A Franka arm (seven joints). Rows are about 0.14 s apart.
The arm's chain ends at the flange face. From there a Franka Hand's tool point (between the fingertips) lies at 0.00 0.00 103.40 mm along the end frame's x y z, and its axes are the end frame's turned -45 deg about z.
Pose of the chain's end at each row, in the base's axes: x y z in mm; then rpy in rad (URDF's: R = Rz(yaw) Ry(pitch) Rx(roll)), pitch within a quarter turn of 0, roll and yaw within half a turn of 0:
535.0 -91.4 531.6 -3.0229 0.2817 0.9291
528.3 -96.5 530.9 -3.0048 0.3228 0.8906
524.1 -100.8 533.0 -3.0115 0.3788 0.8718
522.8 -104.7 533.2 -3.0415 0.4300 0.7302
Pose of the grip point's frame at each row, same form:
508.1 -106.9 433.0 -2.8590 0.1164 1.7142
496.9 -112.9 433.8 -2.8174 0.1333 1.6755
489.4 -121.2 437.7 -2.7816 0.1772 1.6645
484.0 -125.6 439.7 -2.7637 0.2326 1.5384

